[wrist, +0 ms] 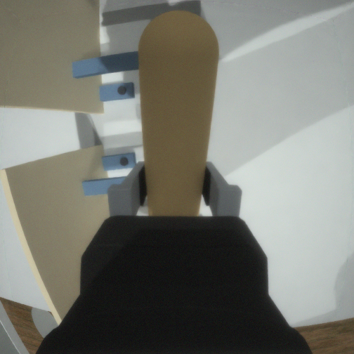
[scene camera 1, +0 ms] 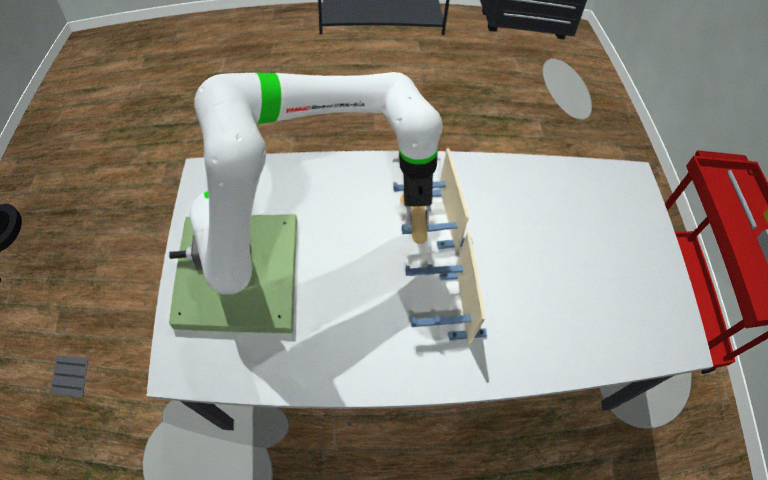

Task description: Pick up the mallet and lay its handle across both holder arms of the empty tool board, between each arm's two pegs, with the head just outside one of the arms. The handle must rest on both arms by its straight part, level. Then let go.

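Observation:
The mallet's tan handle [scene camera 1: 419,227] [wrist: 177,100] is held between the fingers of my gripper [scene camera 1: 417,215] [wrist: 174,174]. In the wrist view it widens toward its rounded free end, so it looks tilted with that end nearer the camera. In the scene view this end overlaps a blue holder arm [scene camera 1: 444,226] [wrist: 100,187] of the rear tool board [scene camera 1: 455,198] [wrist: 60,230]. The height gap cannot be judged. That board's other holder arm [scene camera 1: 398,186] lies farther back. The mallet head [scene camera 1: 402,199] is mostly hidden behind the gripper. I cannot make out the pegs clearly.
A front tool board [scene camera 1: 471,288] [wrist: 50,60] stands beside the rear one, with two blue holder arms [scene camera 1: 433,270] [scene camera 1: 440,320]. One of its arms shows in the wrist view [wrist: 105,65]. The green robot base plate [scene camera 1: 274,266] is at the left of the white table [scene camera 1: 566,254].

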